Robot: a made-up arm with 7 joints.
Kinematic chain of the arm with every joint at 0, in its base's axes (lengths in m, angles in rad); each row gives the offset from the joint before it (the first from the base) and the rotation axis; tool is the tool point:
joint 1: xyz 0.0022 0.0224 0.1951 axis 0 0.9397 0.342
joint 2: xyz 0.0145 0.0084 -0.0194 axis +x
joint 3: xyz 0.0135 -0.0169 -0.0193 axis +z
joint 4: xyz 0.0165 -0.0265 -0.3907 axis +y
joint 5: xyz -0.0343 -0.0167 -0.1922 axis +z
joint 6: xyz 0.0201 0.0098 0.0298 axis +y
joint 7: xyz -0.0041 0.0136 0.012 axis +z
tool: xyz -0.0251 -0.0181 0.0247
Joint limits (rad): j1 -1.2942..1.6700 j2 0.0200..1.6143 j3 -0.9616..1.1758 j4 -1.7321..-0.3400 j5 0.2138..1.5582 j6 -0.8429..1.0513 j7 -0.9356..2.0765
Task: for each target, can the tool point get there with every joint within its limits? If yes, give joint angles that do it. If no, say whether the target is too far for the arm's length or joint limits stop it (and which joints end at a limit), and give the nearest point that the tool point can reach.
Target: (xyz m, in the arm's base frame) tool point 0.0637 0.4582 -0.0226
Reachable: yes | joints 0.3278 1.2445 0.2532 -1.3358 0.3707 0.2779 1.0258
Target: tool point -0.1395 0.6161 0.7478
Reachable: no: too far | nearest point -0.2436 0.5195 0.4264 | short by 0.351 m
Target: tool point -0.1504 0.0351 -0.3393
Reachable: yes | joints 0.3911 0.1821 -0.6690 -0.6702 0.9293 0.2571 0.0170
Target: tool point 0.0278 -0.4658 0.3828
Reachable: no: joint limits stop it (at a limit: joint 1, joint 2, joint 4, joint 5, joint 6, joint 7) | nearest point 0.3380 -0.2390 0.1512 | short by 0.449 m
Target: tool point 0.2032 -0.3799 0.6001
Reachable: no: joint limits stop it (at a limit: joint 1, joint 2, joint 4, joint 5, joint 6, joint 7) | nearest point 0.3761 -0.1883 0.2185 | short by 0.461 m
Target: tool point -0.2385 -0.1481 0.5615
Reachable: no: joint limits stop it (at a limit: joint 1, joint 3, joint 4, joint 5, joint 7) | nearest point -0.5597 -0.0740 0.2404 | short by 0.460 m
